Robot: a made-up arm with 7 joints. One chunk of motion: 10 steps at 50 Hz.
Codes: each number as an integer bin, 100 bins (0 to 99) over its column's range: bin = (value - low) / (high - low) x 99, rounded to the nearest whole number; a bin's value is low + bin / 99 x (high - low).
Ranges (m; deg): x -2.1..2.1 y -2.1..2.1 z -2.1..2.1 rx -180..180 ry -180..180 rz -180..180
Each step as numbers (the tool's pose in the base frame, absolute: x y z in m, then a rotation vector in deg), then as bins.
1 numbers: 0.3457 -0.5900 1.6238 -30.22 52.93 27.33
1 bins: 58 36 88 41 64 57
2 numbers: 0.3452 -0.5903 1.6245 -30.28 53.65 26.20
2 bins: 58 36 88 41 64 57
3 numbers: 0.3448 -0.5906 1.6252 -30.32 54.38 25.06
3 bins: 58 36 88 41 64 56
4 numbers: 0.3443 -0.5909 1.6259 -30.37 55.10 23.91
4 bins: 58 36 88 41 65 56
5 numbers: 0.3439 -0.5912 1.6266 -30.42 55.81 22.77
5 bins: 58 36 88 41 65 56
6 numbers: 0.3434 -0.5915 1.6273 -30.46 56.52 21.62
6 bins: 58 36 88 41 65 55
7 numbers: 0.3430 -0.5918 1.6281 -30.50 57.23 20.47
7 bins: 58 36 88 41 65 55
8 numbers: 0.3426 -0.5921 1.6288 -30.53 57.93 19.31
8 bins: 58 36 88 41 65 55
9 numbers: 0.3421 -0.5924 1.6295 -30.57 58.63 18.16
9 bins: 58 36 88 41 66 54
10 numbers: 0.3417 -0.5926 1.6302 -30.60 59.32 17.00
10 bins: 58 36 88 41 66 54
